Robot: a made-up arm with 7 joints.
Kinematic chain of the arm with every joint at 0, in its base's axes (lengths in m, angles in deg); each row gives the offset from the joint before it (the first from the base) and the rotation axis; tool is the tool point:
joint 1: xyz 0 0 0.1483 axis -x
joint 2: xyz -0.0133 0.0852 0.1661 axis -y
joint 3: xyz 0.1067 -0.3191 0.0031 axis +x
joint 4: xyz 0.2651 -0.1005 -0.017 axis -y
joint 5: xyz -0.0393 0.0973 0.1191 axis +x
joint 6: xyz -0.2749 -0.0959 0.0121 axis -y
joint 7: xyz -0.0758 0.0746 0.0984 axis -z
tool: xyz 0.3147 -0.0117 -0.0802
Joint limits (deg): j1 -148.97..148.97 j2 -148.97..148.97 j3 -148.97..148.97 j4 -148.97..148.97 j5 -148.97..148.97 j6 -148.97..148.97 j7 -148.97..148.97
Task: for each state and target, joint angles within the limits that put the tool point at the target. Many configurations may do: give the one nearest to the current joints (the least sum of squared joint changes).
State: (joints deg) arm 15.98 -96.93 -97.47 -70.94 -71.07 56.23 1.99
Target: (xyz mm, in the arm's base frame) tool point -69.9 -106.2 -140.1
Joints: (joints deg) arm 19.59 -75.92 -85.01 -62.10 -75.08 48.65 -5.63
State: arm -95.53 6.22 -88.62 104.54 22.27 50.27 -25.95
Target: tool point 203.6 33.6 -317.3
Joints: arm -96.01 14.54 -73.78 110.25 8.03 37.38 -36.07
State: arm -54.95 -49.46 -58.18 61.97 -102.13 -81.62 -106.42
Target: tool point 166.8 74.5 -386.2
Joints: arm -58.83 -32.32 -49.02 66.34 -98.33 -91.09 -108.68
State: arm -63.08 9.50 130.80 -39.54 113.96 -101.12 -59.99
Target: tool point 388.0 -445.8 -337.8
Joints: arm -53.22 15.74 119.97 -39.62 108.31 -101.43 -53.50
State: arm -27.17 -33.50 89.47 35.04 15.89 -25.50 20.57
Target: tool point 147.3 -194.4 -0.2
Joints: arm -22.03 -31.76 84.38 29.98 11.56 -16.05 16.17
